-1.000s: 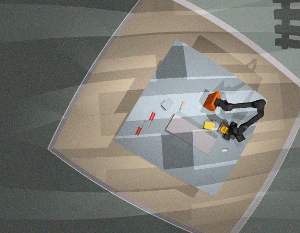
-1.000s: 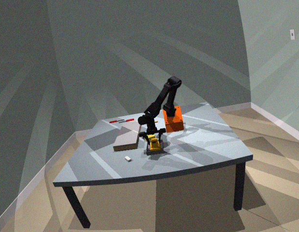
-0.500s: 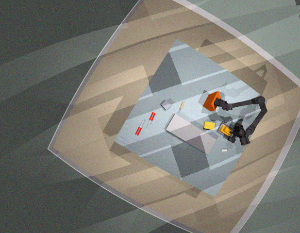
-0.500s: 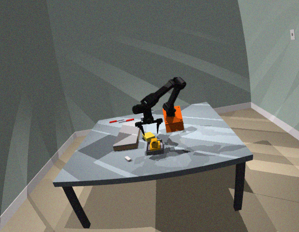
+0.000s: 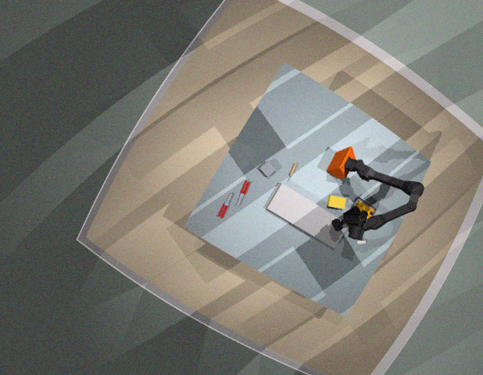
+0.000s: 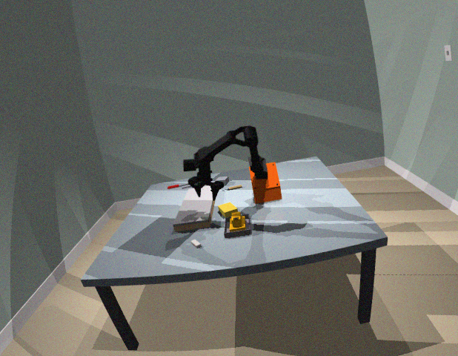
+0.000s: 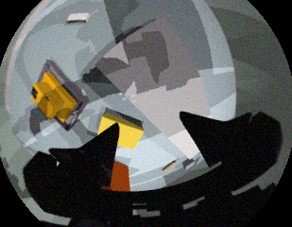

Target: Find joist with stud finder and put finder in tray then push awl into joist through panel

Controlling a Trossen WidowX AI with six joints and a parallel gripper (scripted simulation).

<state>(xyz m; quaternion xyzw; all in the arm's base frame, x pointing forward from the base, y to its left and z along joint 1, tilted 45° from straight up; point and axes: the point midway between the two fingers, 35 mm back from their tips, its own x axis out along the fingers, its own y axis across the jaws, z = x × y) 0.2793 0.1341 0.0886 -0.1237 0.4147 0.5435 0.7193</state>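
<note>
My gripper tip is 7 cm past the awl, 37 cm to the left of it and 9 cm above it. The rest, counted from my gripper tip: yellow block (9 cm behind, 2 cm to the right, 8 cm below); dark grey tray (16 cm behind, 17 cm to the left, 9 cm below); yellow stud finder (16 cm behind, 18 cm to the left, 5 cm below).
</note>
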